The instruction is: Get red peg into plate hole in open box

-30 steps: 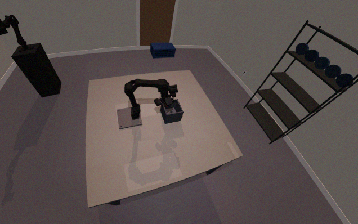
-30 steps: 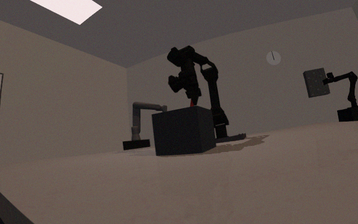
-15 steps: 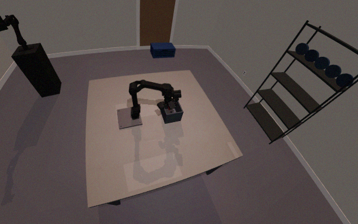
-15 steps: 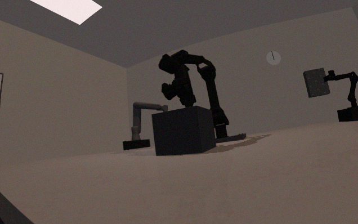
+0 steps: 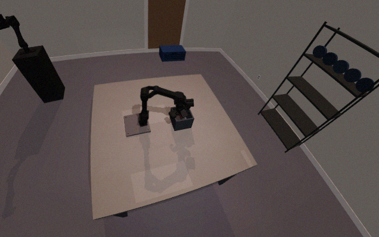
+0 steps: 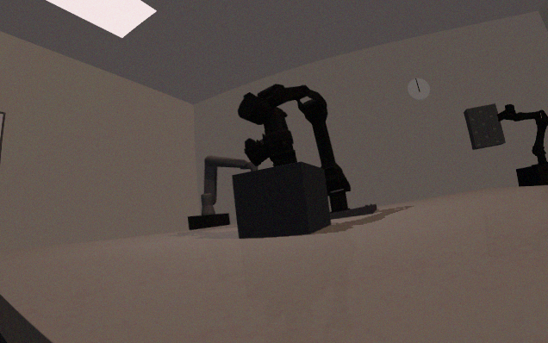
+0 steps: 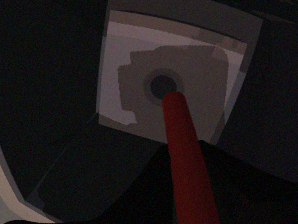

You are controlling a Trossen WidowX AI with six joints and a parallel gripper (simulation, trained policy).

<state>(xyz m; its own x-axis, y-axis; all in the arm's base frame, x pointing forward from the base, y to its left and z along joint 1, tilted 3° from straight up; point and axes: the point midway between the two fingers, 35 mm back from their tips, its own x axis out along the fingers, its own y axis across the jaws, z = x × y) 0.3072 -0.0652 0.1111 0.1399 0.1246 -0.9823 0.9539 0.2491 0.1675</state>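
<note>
My gripper tip is 1 cm to the left of the red peg and 1 cm below it. Also, from my gripper tip: light plate (2 cm ahead, 1 cm to the right, 6 cm below).
</note>
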